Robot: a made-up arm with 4 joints.
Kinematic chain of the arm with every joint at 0, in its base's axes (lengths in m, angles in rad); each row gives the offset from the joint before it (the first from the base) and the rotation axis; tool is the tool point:
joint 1: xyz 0 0 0.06 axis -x
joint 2: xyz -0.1 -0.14 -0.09 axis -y
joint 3: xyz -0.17 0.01 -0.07 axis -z
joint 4: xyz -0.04 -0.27 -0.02 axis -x
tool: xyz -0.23 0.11 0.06
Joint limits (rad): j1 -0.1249..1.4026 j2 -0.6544..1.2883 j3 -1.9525..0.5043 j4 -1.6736..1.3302
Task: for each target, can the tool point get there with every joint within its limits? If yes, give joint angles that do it. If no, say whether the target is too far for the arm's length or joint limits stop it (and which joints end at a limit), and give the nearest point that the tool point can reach.
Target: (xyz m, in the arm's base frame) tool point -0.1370 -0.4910 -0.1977
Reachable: yes | joints 0.2119 1.0654 -0.8143 0.5473
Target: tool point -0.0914 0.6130 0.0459
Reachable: no: joint limits stop it (at a limit: joint 1, joint 2, joint 3, joint 4) | nearest point -0.0439 0.1063 0.3352 | short by 0.585 m
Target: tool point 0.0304 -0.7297 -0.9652
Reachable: no: too far | nearest point -0.0528 -0.3754 -0.4675 | short by 0.617 m
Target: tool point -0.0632 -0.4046 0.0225
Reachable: yes | joints 0.0573 0.1879 -1.5626 -0.6067
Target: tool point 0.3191 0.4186 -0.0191
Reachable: no: joint limits stop it (at a limit: joint 1, joint 3, joint 4) | nearest point 0.0609 0.0541 0.3264 | short by 0.565 m
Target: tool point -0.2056 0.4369 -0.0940
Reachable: no: joint limits stop it (at a limit: joint 1, joint 2, joint 3) | nearest point -0.4943 0.1747 0.2453 | short by 0.517 m
